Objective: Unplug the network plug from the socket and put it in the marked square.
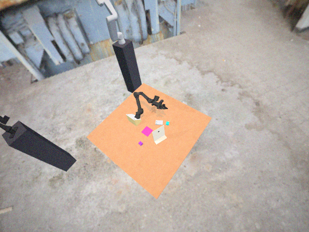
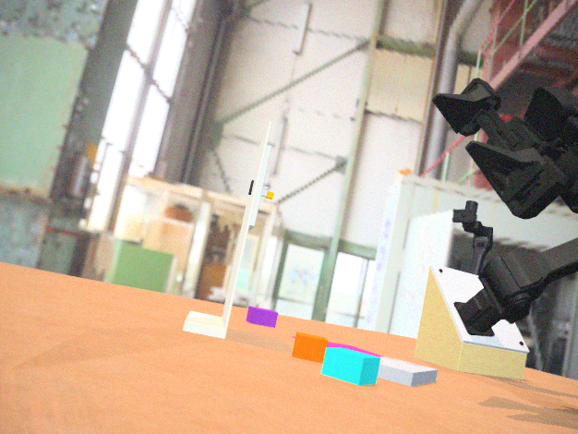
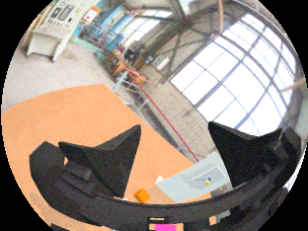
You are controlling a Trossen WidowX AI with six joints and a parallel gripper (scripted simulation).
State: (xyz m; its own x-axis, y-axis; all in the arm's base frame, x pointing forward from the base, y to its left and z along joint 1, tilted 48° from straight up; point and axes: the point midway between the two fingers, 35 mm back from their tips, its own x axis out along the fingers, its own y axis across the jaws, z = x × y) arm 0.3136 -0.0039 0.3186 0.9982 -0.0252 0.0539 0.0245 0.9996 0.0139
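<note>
My gripper tip is 290 mm to the left of the network plug, 80 mm above it and 60 mm short of it. Round my gripper tip: grey flat block 270 mm below, 90 mm to the right, 80 mm behind; cyan block 270 mm below, 50 mm to the right, 30 mm ahead; orange block 270 mm below, 150 mm to the right, 20 mm ahead.
</note>
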